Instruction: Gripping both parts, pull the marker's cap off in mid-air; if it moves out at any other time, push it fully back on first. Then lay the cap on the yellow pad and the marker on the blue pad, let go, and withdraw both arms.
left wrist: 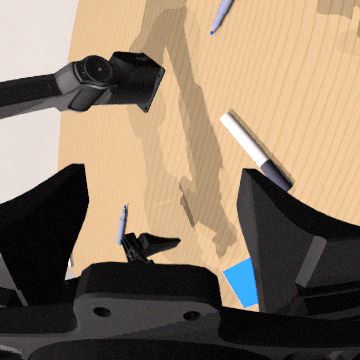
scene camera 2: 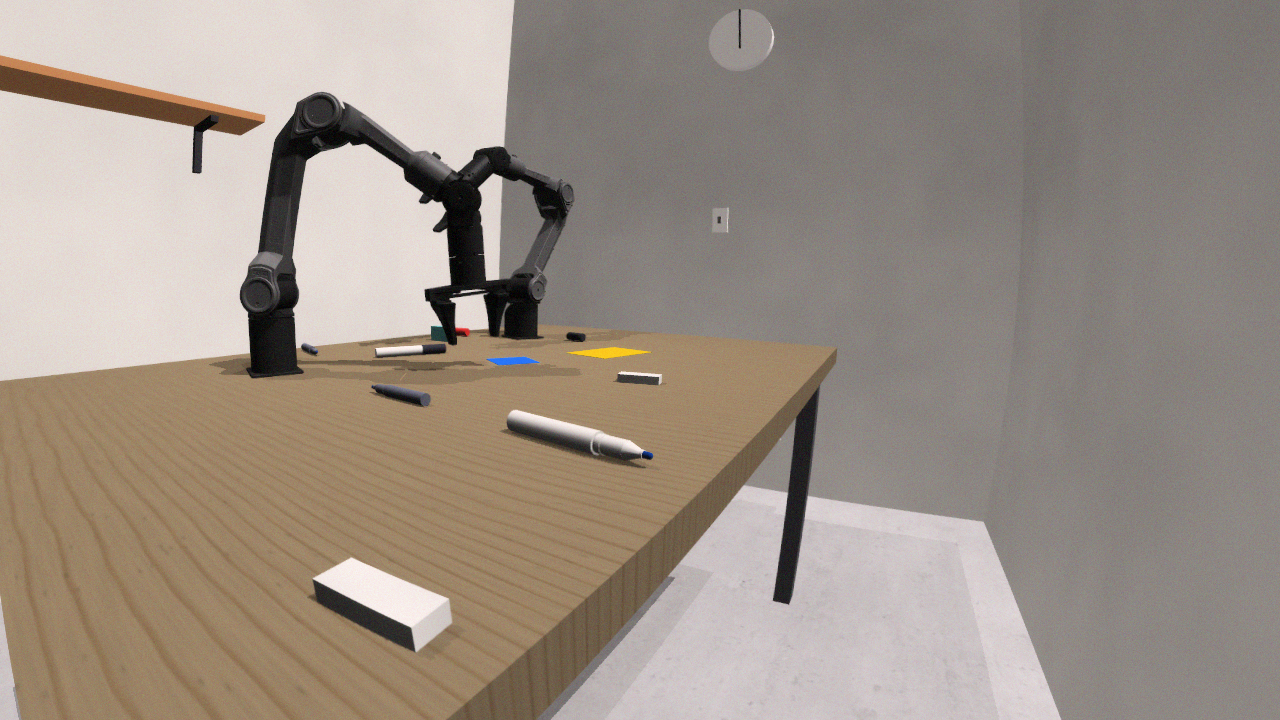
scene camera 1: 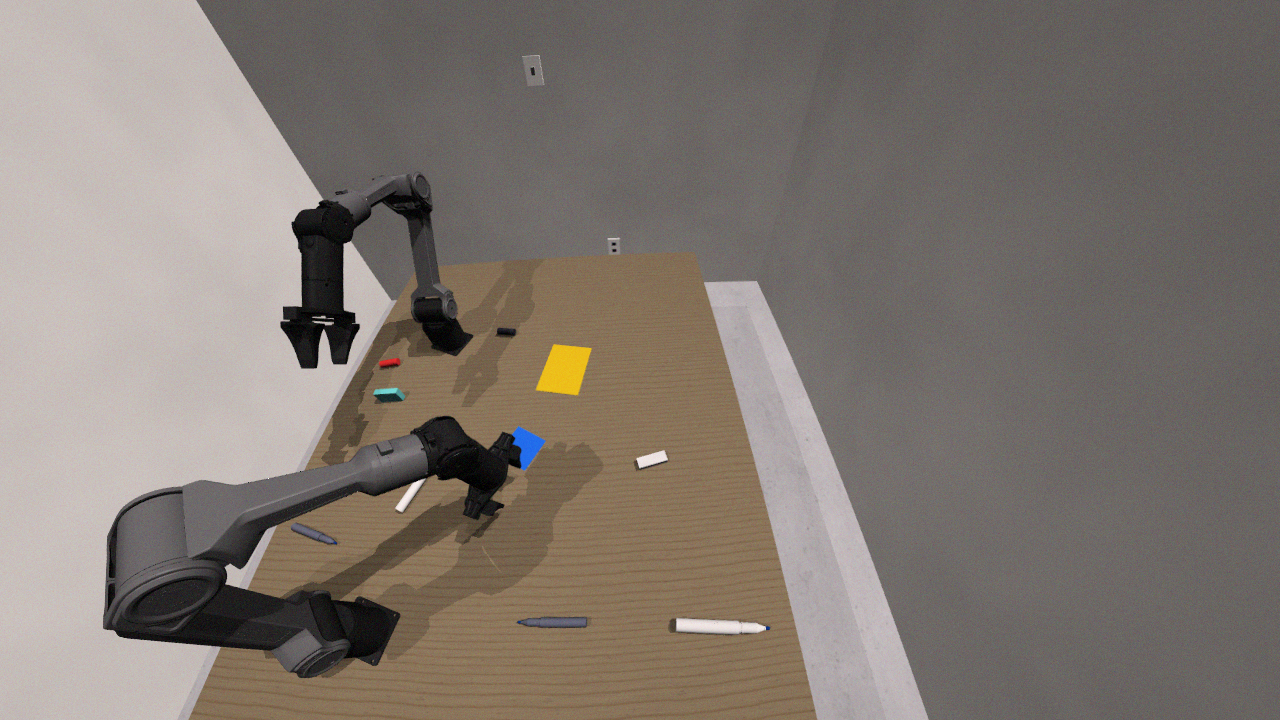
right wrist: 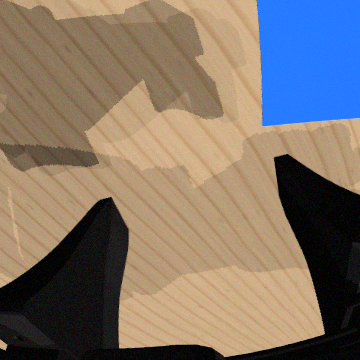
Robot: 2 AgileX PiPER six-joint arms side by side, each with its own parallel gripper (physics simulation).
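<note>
The white marker [scene camera 1: 410,495] [scene camera 2: 398,351] [left wrist: 245,139] lies on the table with its dark cap [scene camera 2: 433,349] [left wrist: 276,175] on one end; in scene camera 1 the right arm hides the cap. The blue pad [scene camera 1: 529,447] [scene camera 2: 512,360] [left wrist: 242,285] [right wrist: 310,60] and the yellow pad [scene camera 1: 563,369] [scene camera 2: 610,352] lie flat and bare. My left gripper [scene camera 1: 324,362] [left wrist: 162,184] is open and empty, high above the table. My right gripper [scene camera 1: 508,485] [scene camera 2: 473,338] [right wrist: 195,196] is open and empty, above the table near the blue pad.
A white pen with a blue tip [scene camera 1: 707,625] [scene camera 2: 563,432], a grey-blue pen [scene camera 1: 554,621] [scene camera 2: 402,394] and white blocks [scene camera 1: 651,459] [scene camera 2: 380,601] lie around. A teal block [scene camera 1: 388,394], a red piece [scene camera 1: 389,362] and a black piece [scene camera 1: 505,331] lie near the left arm's base.
</note>
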